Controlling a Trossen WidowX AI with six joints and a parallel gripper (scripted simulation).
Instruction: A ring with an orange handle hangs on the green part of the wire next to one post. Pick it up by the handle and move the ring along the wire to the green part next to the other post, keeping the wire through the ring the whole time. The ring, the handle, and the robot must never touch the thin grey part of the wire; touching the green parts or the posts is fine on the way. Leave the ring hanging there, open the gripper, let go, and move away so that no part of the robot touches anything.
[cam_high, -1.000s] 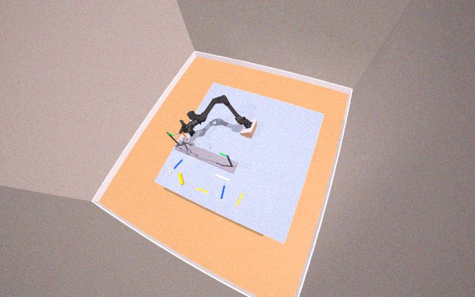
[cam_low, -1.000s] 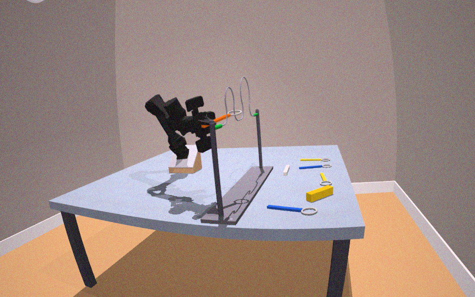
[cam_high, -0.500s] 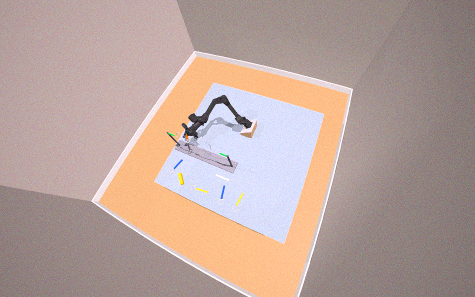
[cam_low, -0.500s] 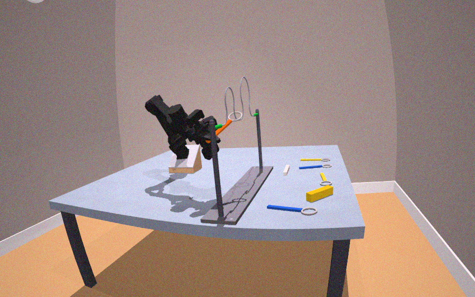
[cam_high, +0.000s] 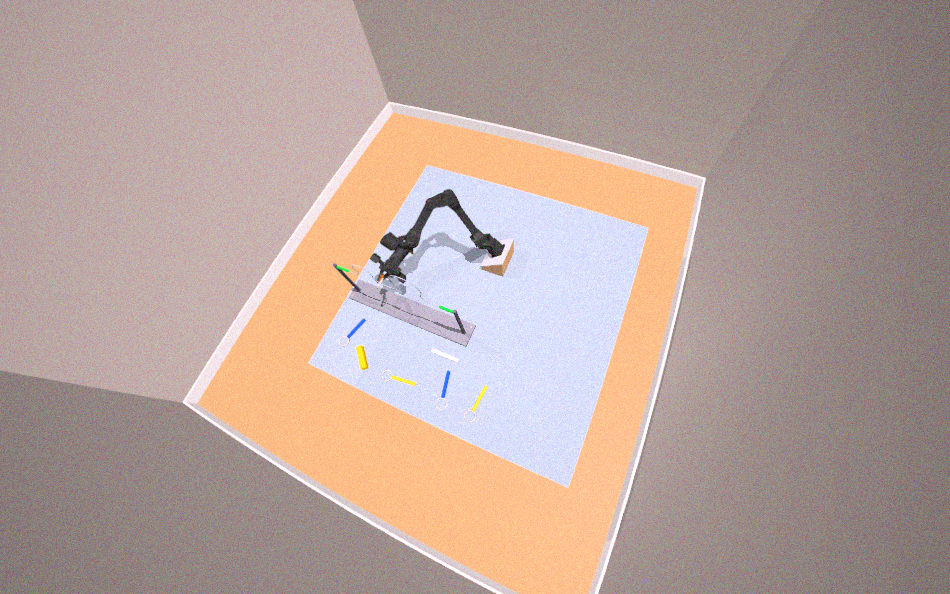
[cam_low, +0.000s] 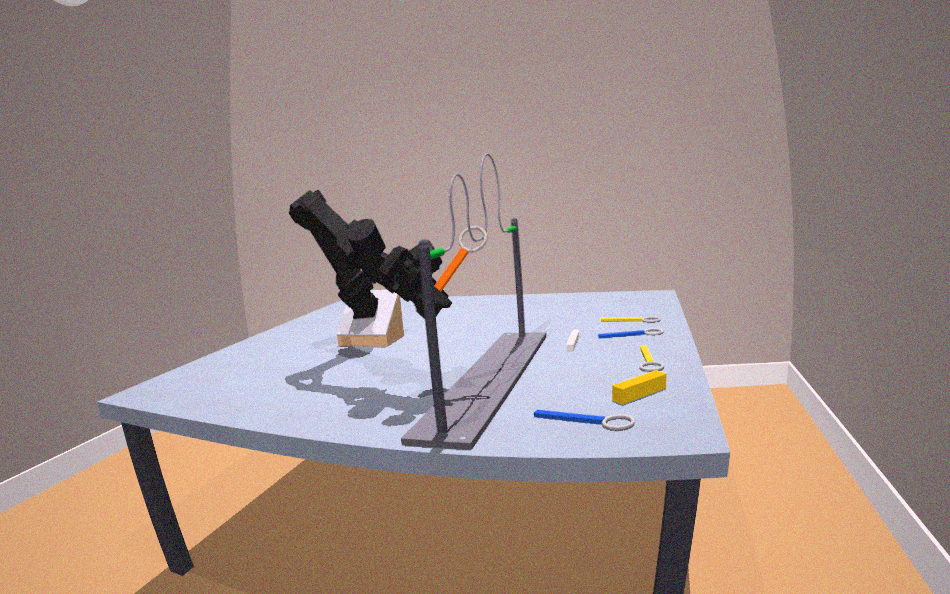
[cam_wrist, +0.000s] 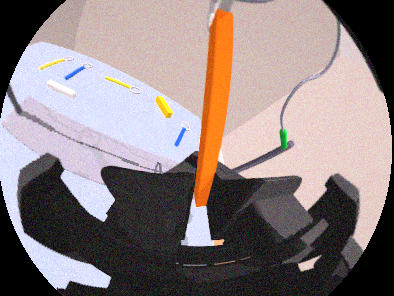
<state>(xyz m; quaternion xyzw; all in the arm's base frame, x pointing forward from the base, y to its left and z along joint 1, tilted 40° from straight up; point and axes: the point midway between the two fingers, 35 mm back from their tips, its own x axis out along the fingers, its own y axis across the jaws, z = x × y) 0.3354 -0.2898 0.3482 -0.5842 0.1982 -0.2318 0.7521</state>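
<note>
The ring with orange handle is 70 mm above my gripper tip, 50 mm to the left of it and 10 mm ahead of it. Also, from my gripper tip: yellow block: 320 mm ahead, 160 mm below, 10 mm to the left; then ring with blue handle: 240 mm ahead, 170 mm below, 110 mm to the right; then white bar: 380 mm to the left, 190 mm ahead, 170 mm below.
</note>
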